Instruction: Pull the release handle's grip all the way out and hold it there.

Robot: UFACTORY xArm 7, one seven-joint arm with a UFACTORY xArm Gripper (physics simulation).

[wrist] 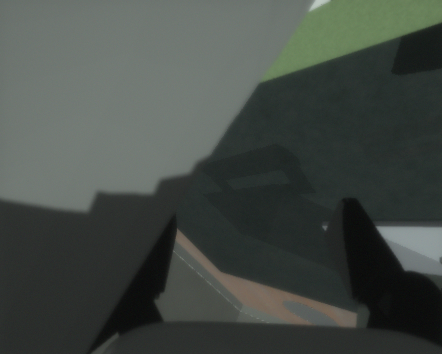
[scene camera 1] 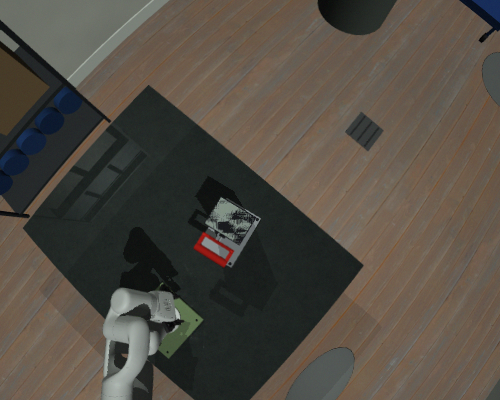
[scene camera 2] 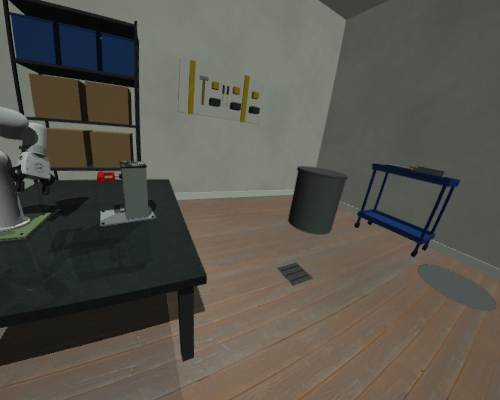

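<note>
The release handle's red grip [scene camera 1: 212, 254] [scene camera 2: 101, 177] is a rectangular loop, held off the side of a tall grey housing [scene camera 1: 232, 220] [scene camera 2: 135, 192] by a short stem near its top. The housing stands on a light grey base plate [scene camera 1: 239, 253] [scene camera 2: 111, 218] [wrist: 415, 240], part of which shows in the wrist view. My gripper [scene camera 1: 175, 307] [scene camera 2: 33, 188] [wrist: 253, 213] is open and empty. It is near the arm's own base, well apart from the grip, on the side the grip faces. The red grip does not show in the wrist view; a loop-shaped shadow does.
The dark table [scene camera 1: 305, 250] [scene camera 2: 165, 265] carries the housing and the arm's green mounting plate [scene camera 1: 185, 337] [scene camera 2: 37, 225] [wrist: 350, 40]. A shelf rack [scene camera 2: 137, 100] stands behind the table. A dark bin [scene camera 2: 317, 202] and a blue cart [scene camera 2: 395, 226] stand on the floor beyond.
</note>
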